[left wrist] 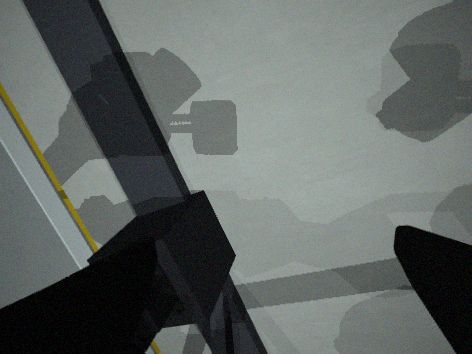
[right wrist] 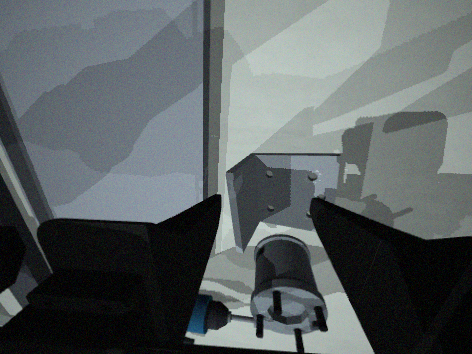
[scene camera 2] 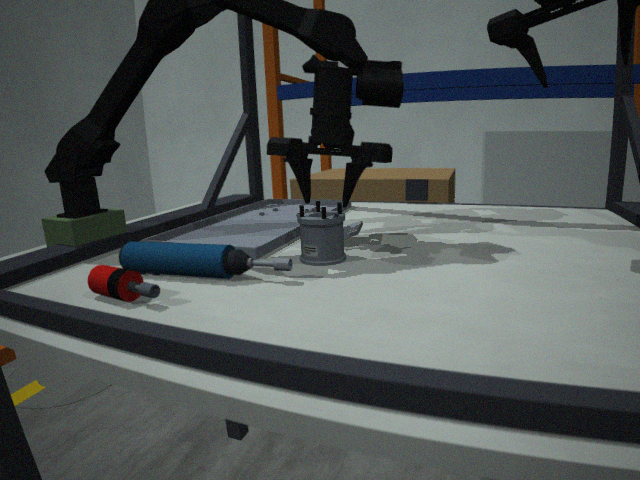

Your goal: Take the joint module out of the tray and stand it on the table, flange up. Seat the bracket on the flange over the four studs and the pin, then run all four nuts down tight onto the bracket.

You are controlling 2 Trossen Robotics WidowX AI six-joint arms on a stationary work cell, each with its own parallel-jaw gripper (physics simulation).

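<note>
The grey joint module (scene camera 2: 323,240) (right wrist: 285,265) stands upright on the table, flange up, its black studs bare. The grey angled bracket (scene camera 2: 355,228) (right wrist: 297,195) is on the table behind the module, off the flange; in scene camera 2 the module hides most of it. My right gripper (scene camera 2: 326,203) (right wrist: 265,202) is partly open and empty, pointing down; in its wrist view the fingertips lie to either side of the bracket. How high they are above it is unclear. My left gripper (left wrist: 273,243) is wide open and empty, high above the table. Two small nuts (scene camera 2: 261,213) (scene camera 2: 275,209) sit on the tray.
The grey tray (scene camera 2: 248,251) (right wrist: 206,100) lies beside the module and bracket. A blue driver (scene camera 2: 175,258) (right wrist: 200,314) lies with its socket close to the module's base. A shorter red tool (scene camera 2: 124,284) lies nearer the table's front rail (scene camera 2: 310,356). A cardboard box (scene camera 2: 372,183) is behind.
</note>
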